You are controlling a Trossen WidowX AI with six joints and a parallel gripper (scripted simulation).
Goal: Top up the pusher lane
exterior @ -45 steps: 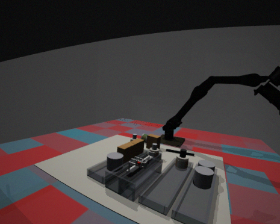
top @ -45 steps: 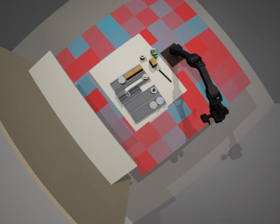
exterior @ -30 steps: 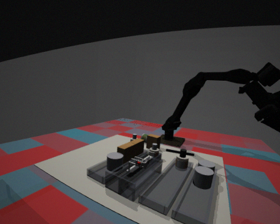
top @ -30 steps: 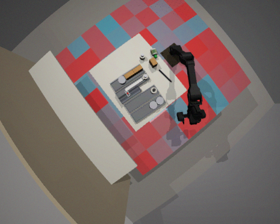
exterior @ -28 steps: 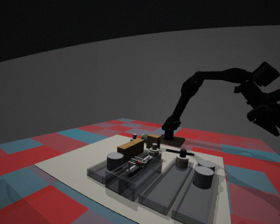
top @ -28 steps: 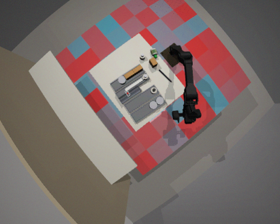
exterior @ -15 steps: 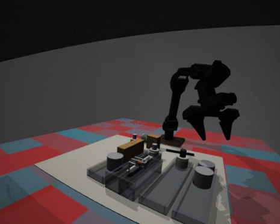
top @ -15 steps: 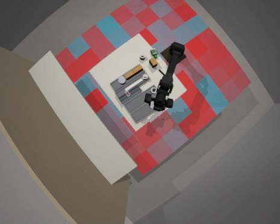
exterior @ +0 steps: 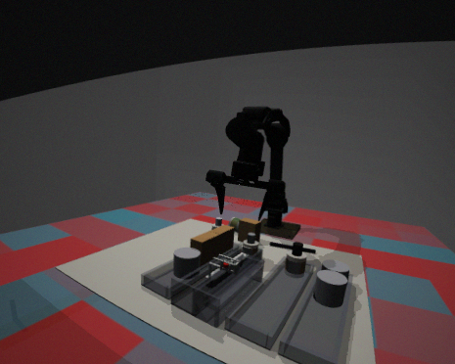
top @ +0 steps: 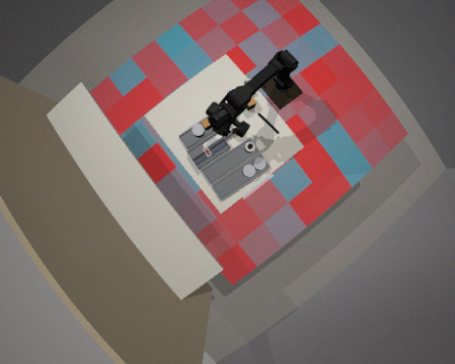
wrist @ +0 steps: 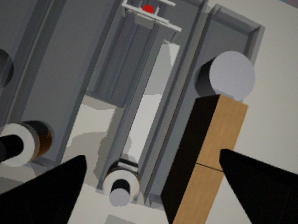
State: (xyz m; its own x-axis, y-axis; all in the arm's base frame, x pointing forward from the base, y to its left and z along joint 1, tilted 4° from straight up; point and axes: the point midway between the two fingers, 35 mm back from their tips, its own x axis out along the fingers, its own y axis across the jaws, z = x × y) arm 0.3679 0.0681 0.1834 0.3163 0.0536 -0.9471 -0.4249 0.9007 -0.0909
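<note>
The black bar lies 21 cm behind my gripper tip, 7 cm to the left of it and 12 cm below it. The rest, counted from my gripper tip: red mark: 12 cm ahead, 5 cm to the left, 6 cm below; then sprung lane: 9 cm ahead, 4 cm to the left, 11 cm below.
</note>
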